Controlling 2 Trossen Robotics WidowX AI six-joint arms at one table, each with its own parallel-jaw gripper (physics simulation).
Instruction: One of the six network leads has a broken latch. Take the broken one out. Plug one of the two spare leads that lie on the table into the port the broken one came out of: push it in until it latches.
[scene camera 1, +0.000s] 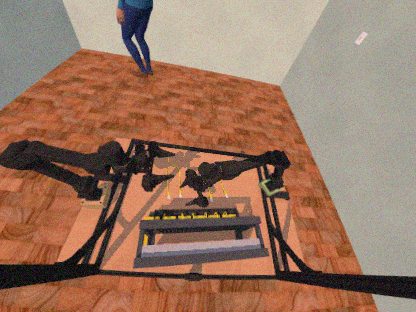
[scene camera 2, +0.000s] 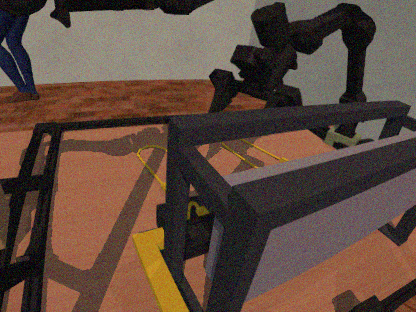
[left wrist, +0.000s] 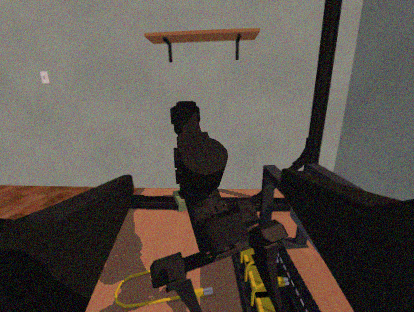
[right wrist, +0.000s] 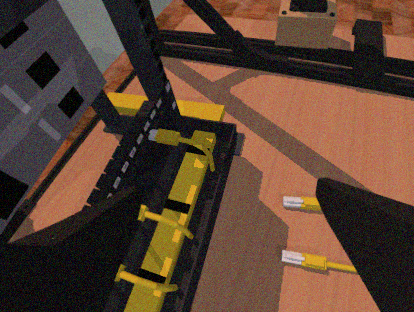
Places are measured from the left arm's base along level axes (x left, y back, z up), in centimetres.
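Pixels of known places: left gripper, fingertip midpoint: (scene camera 1: 174, 164) (left wrist: 208, 178); right gripper, fingertip midpoint: (scene camera 1: 182, 196) (right wrist: 227, 191); left arm's base, link origin: (scene camera 1: 94, 194) (right wrist: 308, 3); right arm's base, link origin: (scene camera 1: 270, 186) (scene camera 2: 345, 132).
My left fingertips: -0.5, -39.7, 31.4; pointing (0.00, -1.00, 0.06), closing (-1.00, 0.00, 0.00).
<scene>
For each thing: its middle in the pictures, then the offset to it from my left fingertips, as dx, dy, dz. "*": a spot on its surface instead.
- dark rack, body centre: (scene camera 2: 312, 186) (scene camera 1: 200, 230) -19.1, -12.2, -26.2
- yellow bar, surface spot: (scene camera 2: 157, 265) * -17.0, +13.2, -35.2
A row of yellow network leads (scene camera 1: 200, 216) (right wrist: 167, 137) stands at the dark rack (scene camera 1: 200, 223) (scene camera 2: 295, 120). In the right wrist view the farthest lead shows a clear plug tip; which latch is broken I cannot tell. A spare lead (left wrist: 125, 296) lies looped on the table, and spare plugs (right wrist: 302, 259) show at the right of the right wrist view. My left gripper (scene camera 1: 173, 165) is open and empty, high over the table's left part. My right gripper (scene camera 1: 194, 192) (right wrist: 227, 191) is open and empty above the leads and the spares, apart from them. One of its fingers hides part of the row.
A pale grey panel (scene camera 1: 200, 247) (scene camera 2: 340, 230) is at the rack's front. A yellow bar (scene camera 2: 157, 265) (right wrist: 202, 109) sticks out at its end. A black frame (scene camera 1: 195, 147) borders the table. A person (scene camera 1: 136, 30) stands beyond the table.
</scene>
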